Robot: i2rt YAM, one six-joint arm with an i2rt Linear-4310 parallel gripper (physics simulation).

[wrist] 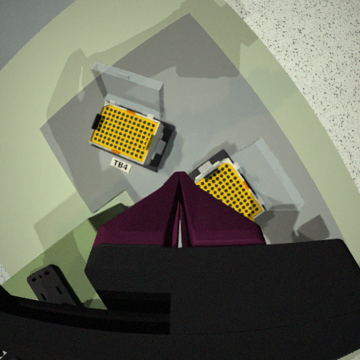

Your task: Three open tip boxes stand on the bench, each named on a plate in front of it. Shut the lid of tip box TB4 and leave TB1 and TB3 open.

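Observation:
Tip box TB4 (125,132), with a yellow perforated rack, stands at the upper left in the wrist view, its name plate (121,165) in front. Its clear lid (134,91) is open and raised at the back edge. A second yellow-racked tip box (227,190) is at the right, its clear lid (272,175) open to the right; its name plate is hidden, so I cannot read which box it is. A third box does not show. My gripper (179,180) is shut and empty, its tips between the two boxes in the picture, overlapping the second box's left side.
The boxes stand on a grey area (200,112) of the pale green round bench (30,110). A green block (75,240) is at the lower left, beside a black slotted part (52,285). Speckled floor (320,65) lies beyond the bench at the upper right.

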